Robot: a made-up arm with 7 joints. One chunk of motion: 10 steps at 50 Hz.
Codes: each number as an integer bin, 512 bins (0 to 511) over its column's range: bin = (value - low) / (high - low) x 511, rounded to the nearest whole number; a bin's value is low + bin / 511 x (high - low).
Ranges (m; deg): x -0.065..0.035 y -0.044..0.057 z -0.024..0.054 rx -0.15..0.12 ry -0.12..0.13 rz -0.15..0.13
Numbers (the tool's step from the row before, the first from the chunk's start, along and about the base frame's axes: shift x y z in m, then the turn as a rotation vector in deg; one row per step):
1: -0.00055 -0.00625 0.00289 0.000 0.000 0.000
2: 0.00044 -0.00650 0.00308 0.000 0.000 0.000
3: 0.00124 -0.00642 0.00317 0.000 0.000 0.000
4: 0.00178 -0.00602 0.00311 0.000 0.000 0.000
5: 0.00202 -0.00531 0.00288 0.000 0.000 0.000
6: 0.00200 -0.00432 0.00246 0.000 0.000 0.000
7: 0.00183 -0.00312 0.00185 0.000 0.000 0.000
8: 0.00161 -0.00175 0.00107 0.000 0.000 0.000
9: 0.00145 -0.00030 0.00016 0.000 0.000 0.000
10: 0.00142 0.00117 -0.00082 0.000 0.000 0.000
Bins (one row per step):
1: 329 191 176 284 245 274
2: 334 190 177 284 245 274
3: 338 190 178 284 245 274
4: 341 192 178 284 245 274
5: 342 196 176 284 245 274
6: 342 201 173 284 245 274
7: 342 207 169 284 245 274
8: 340 214 164 284 245 274
9: 340 221 158 284 245 274
10: 339 229 152 284 245 274

